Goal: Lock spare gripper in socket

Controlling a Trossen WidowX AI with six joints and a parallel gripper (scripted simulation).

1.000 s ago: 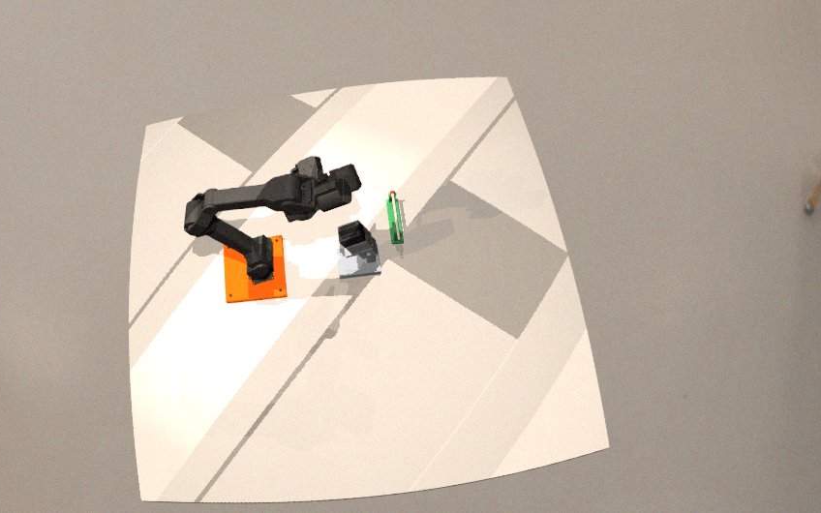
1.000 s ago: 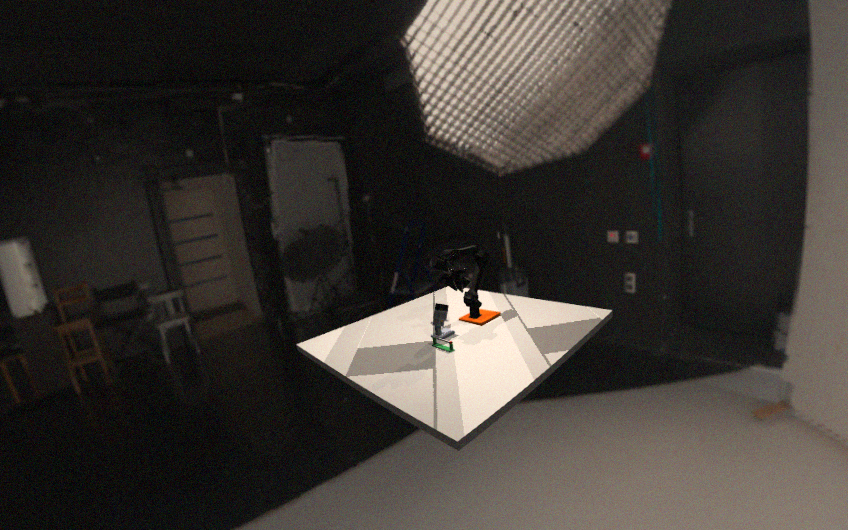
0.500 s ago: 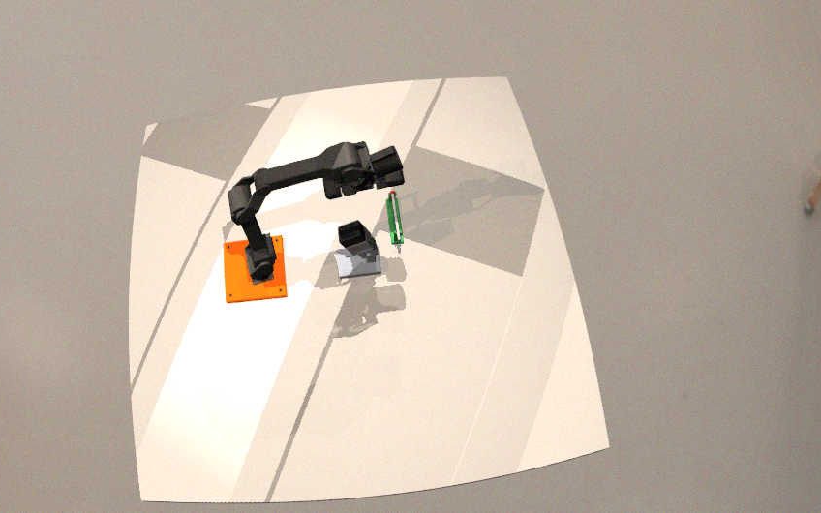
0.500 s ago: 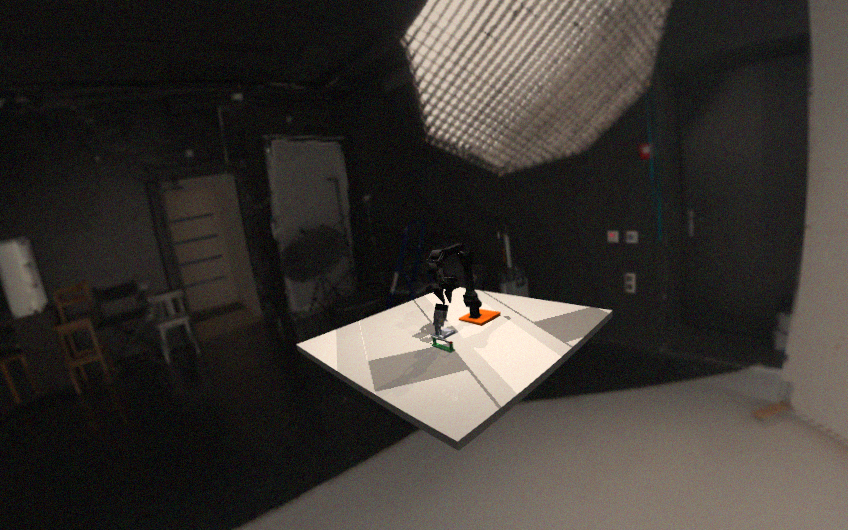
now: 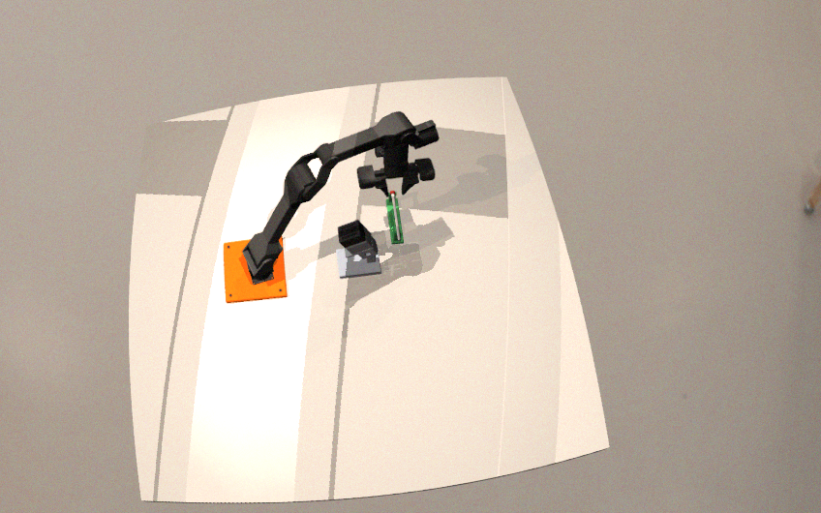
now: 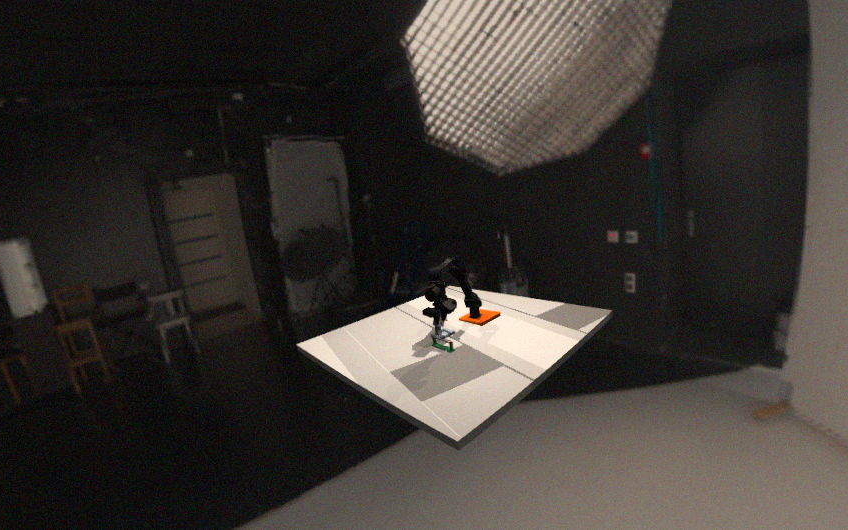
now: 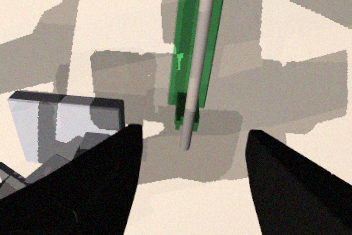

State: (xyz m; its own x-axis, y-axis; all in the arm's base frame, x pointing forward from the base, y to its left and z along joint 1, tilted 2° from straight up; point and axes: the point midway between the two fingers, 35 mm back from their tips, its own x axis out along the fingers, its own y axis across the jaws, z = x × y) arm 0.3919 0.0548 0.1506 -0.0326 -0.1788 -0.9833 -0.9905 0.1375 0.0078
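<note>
The green holder lies 110 mm below my gripper tip. Round my gripper tip: grey mount: 120 mm behind, 90 mm to the right, 80 mm below; then spare gripper: 130 mm behind, 90 mm to the right, 10 mm below.
</note>
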